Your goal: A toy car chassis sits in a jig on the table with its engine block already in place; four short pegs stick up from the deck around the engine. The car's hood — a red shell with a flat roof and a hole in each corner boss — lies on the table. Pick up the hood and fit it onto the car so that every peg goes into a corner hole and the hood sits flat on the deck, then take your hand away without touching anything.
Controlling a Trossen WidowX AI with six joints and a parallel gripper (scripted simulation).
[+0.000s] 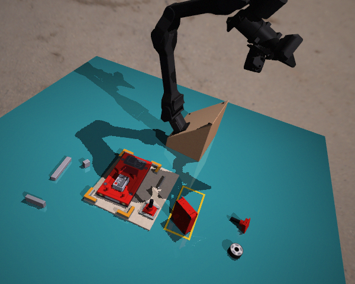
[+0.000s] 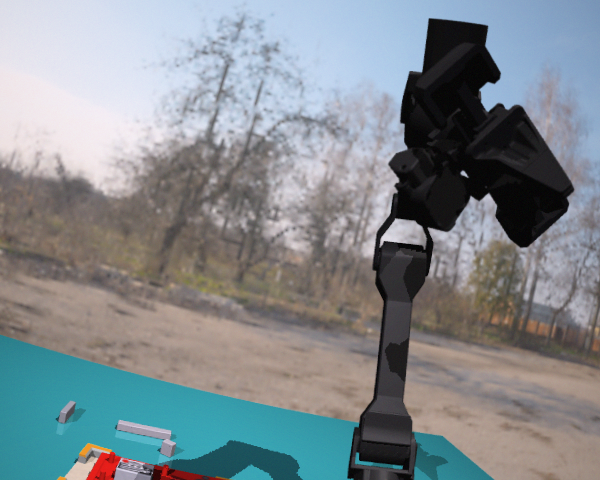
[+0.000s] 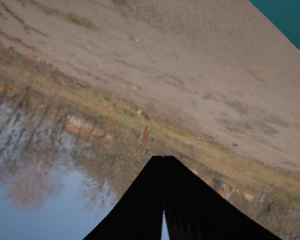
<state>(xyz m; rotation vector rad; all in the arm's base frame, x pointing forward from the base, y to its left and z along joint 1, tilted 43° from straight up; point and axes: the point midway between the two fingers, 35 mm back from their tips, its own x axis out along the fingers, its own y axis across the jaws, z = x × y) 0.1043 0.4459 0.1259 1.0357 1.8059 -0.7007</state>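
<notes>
Now: the red hood 42 cm below my gripper tip, 30 cm ahead of it and 14 cm to the right of it. Round my gripper tip: grey engine block 44 cm below, 36 cm to the right, 26 cm ahead; black wheel 46 cm below, 32 cm ahead, 4 cm to the left.
</notes>
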